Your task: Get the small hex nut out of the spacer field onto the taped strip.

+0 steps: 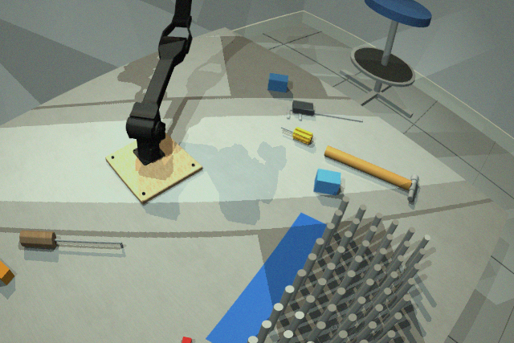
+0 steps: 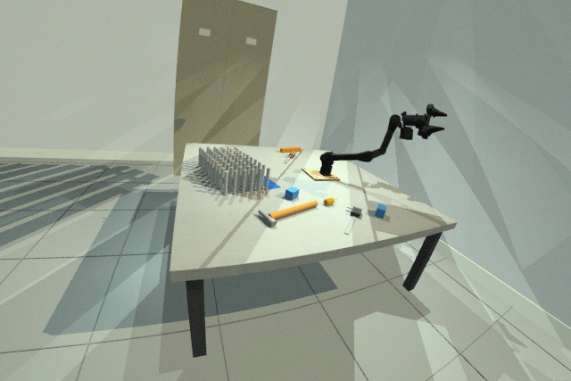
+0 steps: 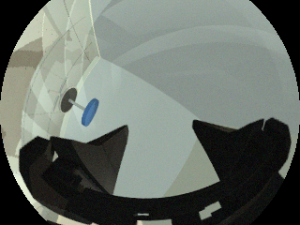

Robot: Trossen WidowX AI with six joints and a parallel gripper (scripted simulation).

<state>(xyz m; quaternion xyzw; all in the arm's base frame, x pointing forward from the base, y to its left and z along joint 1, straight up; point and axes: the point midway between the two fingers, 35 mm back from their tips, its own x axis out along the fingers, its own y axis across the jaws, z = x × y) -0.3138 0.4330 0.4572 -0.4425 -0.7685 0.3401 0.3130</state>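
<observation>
The small red cube is 790 mm ahead of my gripper tip, 700 mm to the right of it and 470 mm below it. The rest, counted from my gripper tip: yellow-handled screwdriver: 510 mm ahead, 100 mm to the right, 460 mm below; then blue taped strip: 780 mm ahead, 460 mm to the right, 480 mm below; then hex nut: 950 mm ahead, 460 mm to the right, 470 mm below.
</observation>
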